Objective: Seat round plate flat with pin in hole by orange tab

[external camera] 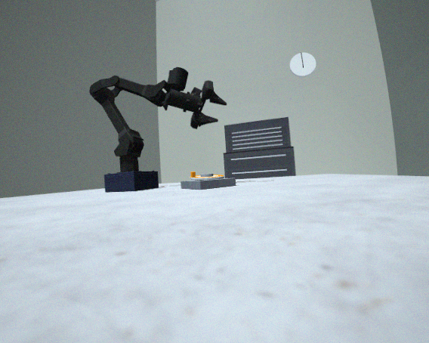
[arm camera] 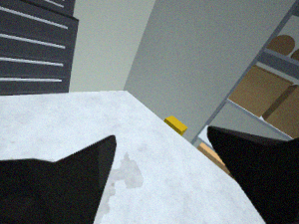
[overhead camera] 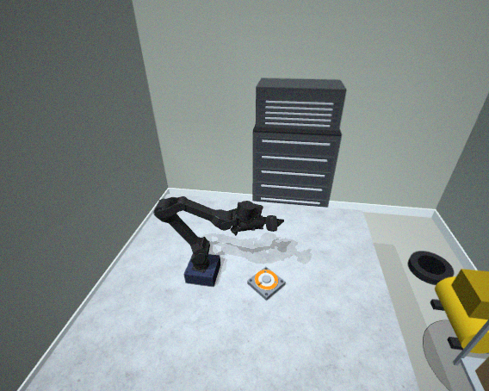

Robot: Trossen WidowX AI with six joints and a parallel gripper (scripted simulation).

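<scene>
Right now the square grey base is 1 cm behind my gripper tip, 14 cm to the right of it and 25 cm below it.
</scene>
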